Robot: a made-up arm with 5 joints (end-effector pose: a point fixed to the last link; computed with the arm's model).
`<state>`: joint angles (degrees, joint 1 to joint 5).
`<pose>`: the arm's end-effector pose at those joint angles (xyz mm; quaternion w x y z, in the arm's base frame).
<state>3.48 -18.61 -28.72 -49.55 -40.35</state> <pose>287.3 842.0 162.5 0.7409 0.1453 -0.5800 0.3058</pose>
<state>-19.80 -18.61 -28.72 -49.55 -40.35</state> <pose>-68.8 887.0 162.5 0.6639 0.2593 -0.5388 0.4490</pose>
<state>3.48 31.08 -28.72 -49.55 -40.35</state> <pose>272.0 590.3 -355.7 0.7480 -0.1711 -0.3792 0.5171</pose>
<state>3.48 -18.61 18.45 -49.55 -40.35</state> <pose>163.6 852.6 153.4 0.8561 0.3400 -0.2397 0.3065</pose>
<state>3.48 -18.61 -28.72 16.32 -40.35</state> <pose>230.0 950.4 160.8 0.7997 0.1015 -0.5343 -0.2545</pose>
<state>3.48 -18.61 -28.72 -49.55 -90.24</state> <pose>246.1 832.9 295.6 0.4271 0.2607 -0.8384 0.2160</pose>
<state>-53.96 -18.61 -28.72 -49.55 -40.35</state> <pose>-555.1 695.3 162.5 0.5028 0.4061 -0.4389 0.6242</pose>
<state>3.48 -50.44 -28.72 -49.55 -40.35</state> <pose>281.5 746.1 526.1 0.6631 0.3374 -0.6539 0.1378</pose>
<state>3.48 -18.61 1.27 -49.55 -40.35</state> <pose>209.4 852.6 145.3 0.8302 0.2741 -0.3715 0.3124</pose>
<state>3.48 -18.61 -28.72 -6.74 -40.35</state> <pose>237.6 906.8 152.3 0.8092 0.1215 -0.5719 -0.0584</pose>
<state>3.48 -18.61 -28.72 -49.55 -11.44</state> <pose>268.1 813.0 87.5 0.8622 0.0643 -0.3767 0.3324</pose>
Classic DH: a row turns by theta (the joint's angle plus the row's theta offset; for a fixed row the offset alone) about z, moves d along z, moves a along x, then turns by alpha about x. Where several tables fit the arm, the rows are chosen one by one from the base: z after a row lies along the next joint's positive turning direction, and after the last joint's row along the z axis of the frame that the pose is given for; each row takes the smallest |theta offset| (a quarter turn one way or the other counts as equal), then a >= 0, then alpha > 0; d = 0 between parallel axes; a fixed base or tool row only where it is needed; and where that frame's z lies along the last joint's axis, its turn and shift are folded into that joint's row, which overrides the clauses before.
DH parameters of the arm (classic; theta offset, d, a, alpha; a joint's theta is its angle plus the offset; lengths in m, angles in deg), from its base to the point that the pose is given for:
base (fixed): 0 0 0 180
joint 1: -90 -0.1757 0.1723 90
joint 2: 90 -0.1626 0.094 90
joint 3: -90 0.7511 0.0379 -90
joint 4: 0 0.0444 -0.2289 90
joint 5: 0 -0.0382 0.0216 90
tool (fixed): 0 -0.1642 0 0

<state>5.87 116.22 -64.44 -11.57 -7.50</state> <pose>245.5 -428.0 -296.1 0.4119 -0.7201 -0.1969 0.5226</pose>
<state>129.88 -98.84 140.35 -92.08 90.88</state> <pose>134.1 -180.5 546.6 0.6363 -0.0945 -0.0089 0.7656</pose>
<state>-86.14 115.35 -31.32 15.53 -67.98</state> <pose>321.8 153.2 -406.2 0.1646 0.0629 0.7599 -0.6258</pose>
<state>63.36 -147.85 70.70 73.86 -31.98</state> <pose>-444.2 -210.6 734.2 0.6405 0.7341 0.0570 -0.2182</pose>
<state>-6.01 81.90 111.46 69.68 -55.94</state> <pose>34.2 265.8 -633.5 0.1918 -0.9166 0.1999 -0.2882</pose>
